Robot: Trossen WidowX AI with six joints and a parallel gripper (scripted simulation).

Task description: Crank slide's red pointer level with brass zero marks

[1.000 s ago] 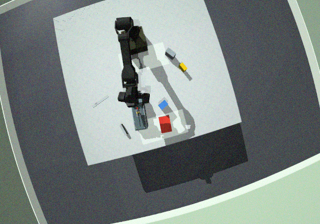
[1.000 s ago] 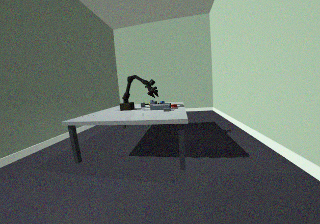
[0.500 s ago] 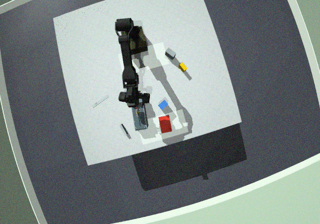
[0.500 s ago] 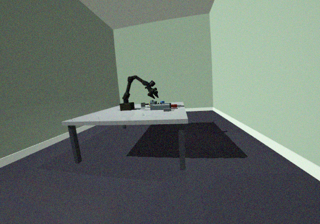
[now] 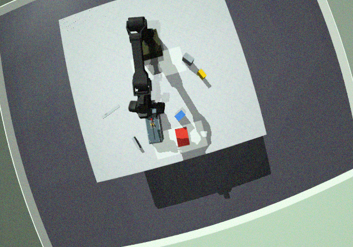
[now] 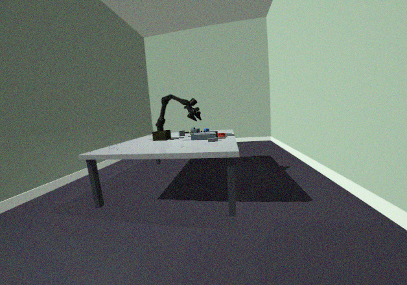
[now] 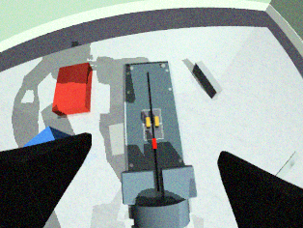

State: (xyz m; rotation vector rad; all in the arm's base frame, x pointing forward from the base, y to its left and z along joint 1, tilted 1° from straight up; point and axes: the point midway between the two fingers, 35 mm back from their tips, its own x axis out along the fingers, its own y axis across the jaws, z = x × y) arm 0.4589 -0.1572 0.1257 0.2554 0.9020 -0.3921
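Now: gripper tip 130 mm past the crank handle and 120 mm above it. Round my gripper tip: grey bar (180 mm to the right, 180 mm below, 130 mm ahead); red pointer (110 mm below, 20 mm ahead, 10 mm to the right); blue block (170 mm to the left, 150 mm below, 60 mm ahead).
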